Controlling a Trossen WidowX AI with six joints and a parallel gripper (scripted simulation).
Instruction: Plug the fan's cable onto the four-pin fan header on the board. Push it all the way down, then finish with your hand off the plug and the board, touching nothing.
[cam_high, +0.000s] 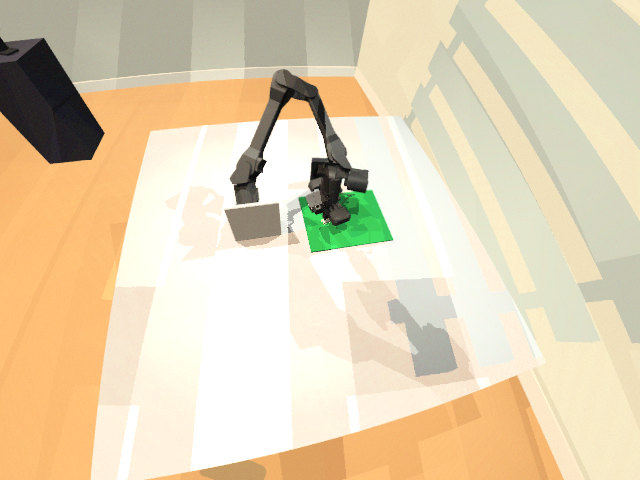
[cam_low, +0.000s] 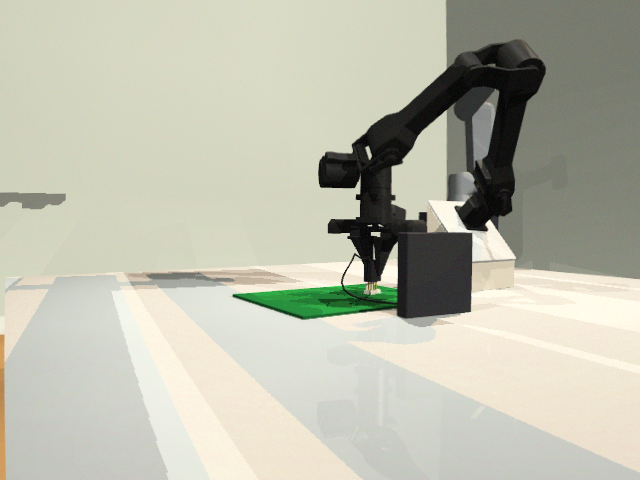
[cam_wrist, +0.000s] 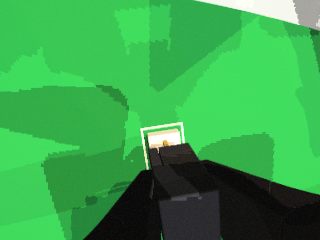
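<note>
The four-pin header is 1 cm ahead of my gripper tip and 4 cm below it. From my gripper tip the other things lie so: black fan (3 cm ahead, 19 cm to the left, 2 cm above); then black plug (1 cm ahead, 1 cm above).
</note>
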